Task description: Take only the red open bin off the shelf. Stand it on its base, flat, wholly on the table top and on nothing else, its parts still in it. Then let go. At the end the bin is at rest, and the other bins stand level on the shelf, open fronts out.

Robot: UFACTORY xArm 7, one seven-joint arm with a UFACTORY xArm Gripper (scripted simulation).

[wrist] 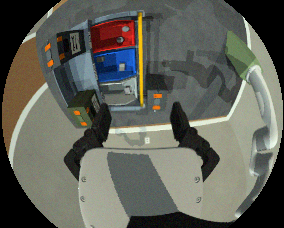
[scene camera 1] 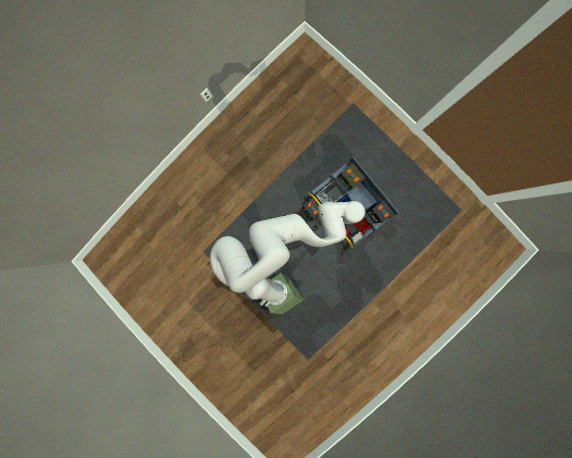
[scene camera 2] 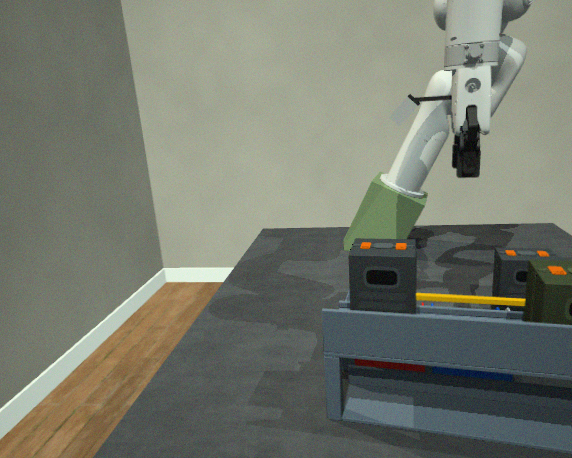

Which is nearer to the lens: the blue bin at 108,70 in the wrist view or the dark grey box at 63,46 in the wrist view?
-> The dark grey box.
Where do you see an olive box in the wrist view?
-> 83,108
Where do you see a dark grey box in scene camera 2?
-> At 510,264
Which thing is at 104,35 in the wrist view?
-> A red open bin.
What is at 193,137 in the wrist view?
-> My gripper.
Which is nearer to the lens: the dark grey box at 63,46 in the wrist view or the grey bin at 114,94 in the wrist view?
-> The dark grey box.
